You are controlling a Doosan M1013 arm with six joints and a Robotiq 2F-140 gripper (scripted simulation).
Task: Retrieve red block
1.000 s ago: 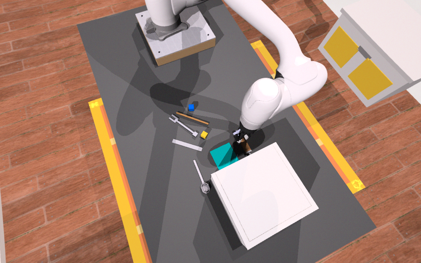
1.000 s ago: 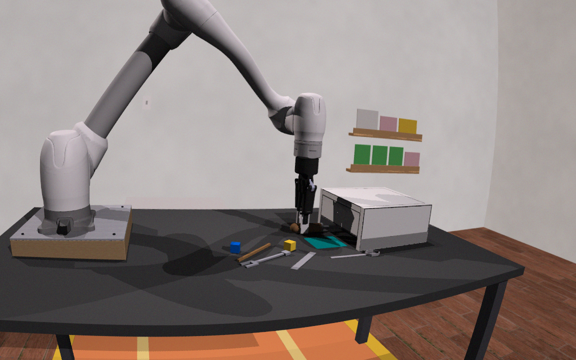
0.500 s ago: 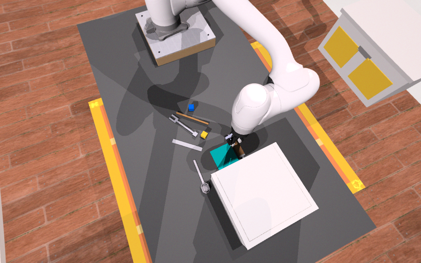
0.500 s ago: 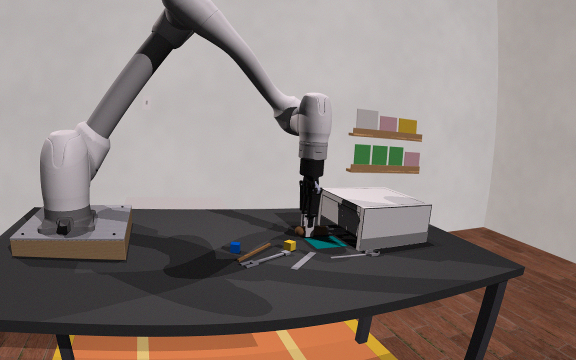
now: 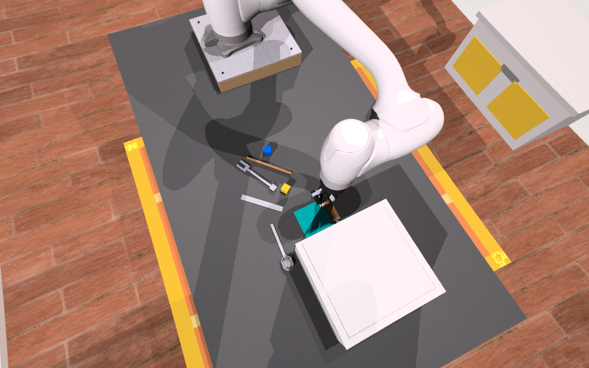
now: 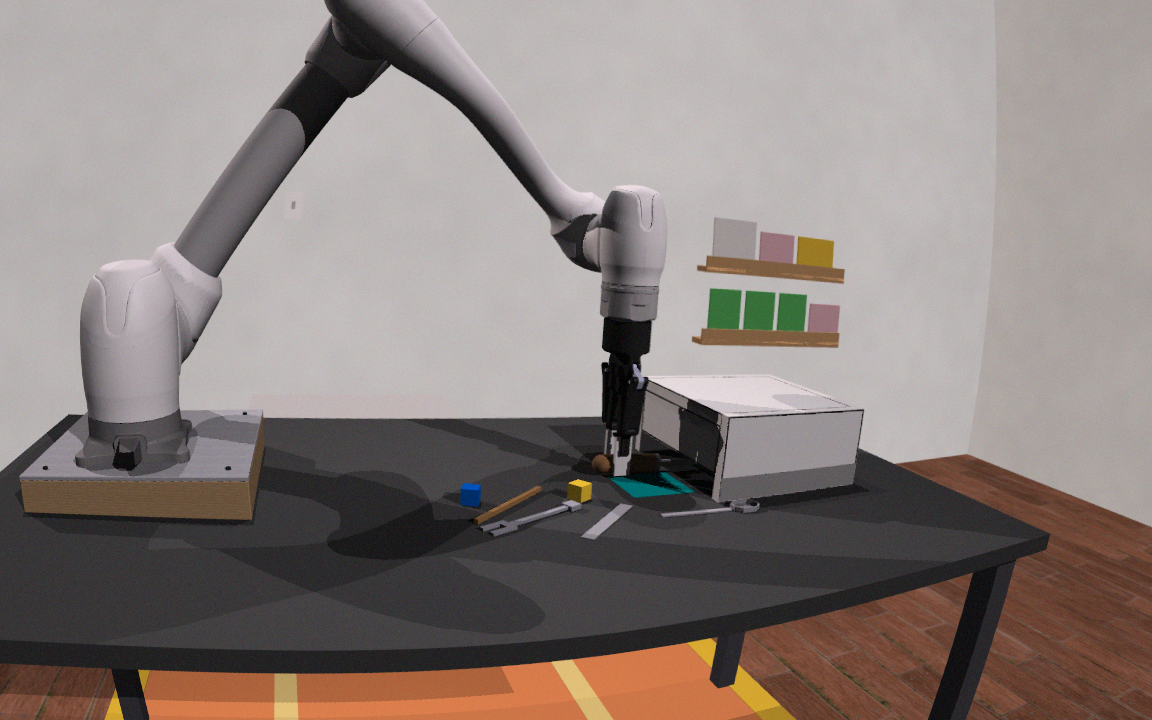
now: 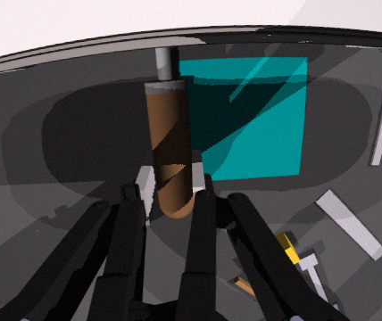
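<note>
Now: the blue cube 270 mm behind my hand, 70 mm to the right of it and 20 mm below it. The rest, counted from my hand: hook tool: 130 mm ahead, 50 mm to the right, 20 mm below; yellow block: 110 mm behind, 90 mm to the right, 20 mm below; teal square: 60 mm to the right, 40 mm below, 30 mm ahead.
</note>
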